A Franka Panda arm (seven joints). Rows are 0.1 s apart.
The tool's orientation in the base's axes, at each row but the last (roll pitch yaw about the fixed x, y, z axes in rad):
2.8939, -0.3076, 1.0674
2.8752, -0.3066, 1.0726
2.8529, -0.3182, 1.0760
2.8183, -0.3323, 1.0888
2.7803, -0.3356, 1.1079
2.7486, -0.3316, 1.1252
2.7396, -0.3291, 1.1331
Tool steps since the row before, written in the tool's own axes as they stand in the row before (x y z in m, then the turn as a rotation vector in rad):
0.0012, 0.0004, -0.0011, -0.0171, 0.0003, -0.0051
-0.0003, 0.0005, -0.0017, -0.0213, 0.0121, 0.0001
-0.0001, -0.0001, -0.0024, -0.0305, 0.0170, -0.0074
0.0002, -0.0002, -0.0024, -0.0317, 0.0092, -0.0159
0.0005, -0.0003, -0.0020, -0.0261, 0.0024, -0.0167
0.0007, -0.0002, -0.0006, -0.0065, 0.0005, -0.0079
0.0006, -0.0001, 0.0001, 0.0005, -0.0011, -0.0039
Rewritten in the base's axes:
0.0005, 0.0006, 0.0015, -0.0094, -0.0151, -0.0004
-0.0004, -0.0007, 0.0016, 0.0001, -0.0242, -0.0035
-0.0011, -0.0003, 0.0021, -0.0030, -0.0355, 0.0018
-0.0011, 0.0000, 0.0022, -0.0134, -0.0335, 0.0067
-0.0009, 0.0003, 0.0018, -0.0167, -0.0253, 0.0070
-0.0002, 0.0006, 0.0007, -0.0060, -0.0066, 0.0050
0.0002, 0.0006, 0.0001, -0.0025, 0.0006, 0.0032

